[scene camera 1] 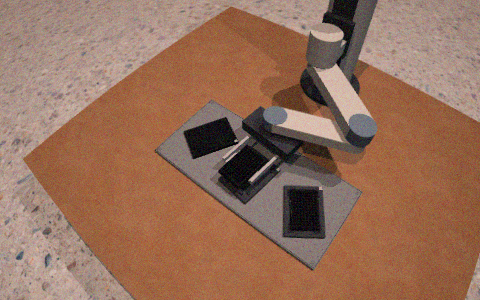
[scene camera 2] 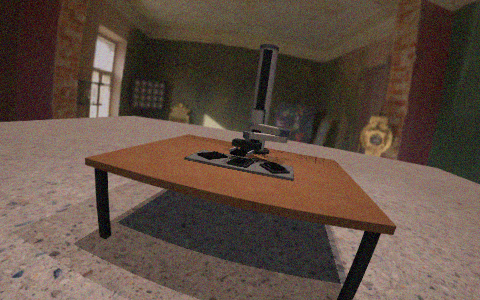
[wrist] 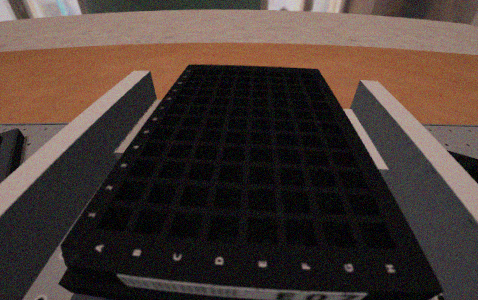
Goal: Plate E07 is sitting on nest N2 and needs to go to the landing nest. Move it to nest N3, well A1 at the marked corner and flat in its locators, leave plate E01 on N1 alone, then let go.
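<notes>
Plate E07 (scene camera 1: 245, 166) (wrist: 240, 165) is black, with its label and row letters at the near edge and the A corner near left in the wrist view. My gripper (scene camera 1: 238, 170) (wrist: 252, 92) is shut on its long sides and holds it, looking level, a little above the middle nest, N3 (scene camera 1: 246, 196) (scene camera 2: 240, 162). The plate hides most of that nest; its pale corner mark (scene camera 1: 278, 170) shows beside the right finger. The black nest N2 (scene camera 1: 210, 137) (scene camera 2: 212, 155) at the left holds no visible plate. Plate E01 (scene camera 1: 304, 210) (scene camera 2: 274, 167) sits on N1 (scene camera 1: 287, 231) at the right.
The nests stand on a grey base board (scene camera 1: 172, 149) (scene camera 2: 200, 159) on the brown table (scene camera 1: 150, 225) (scene camera 2: 165, 172). The arm's column (scene camera 1: 361, 35) (scene camera 2: 267, 80) rises behind it. An arm link (scene camera 1: 312, 129) reaches in low from the right behind the board.
</notes>
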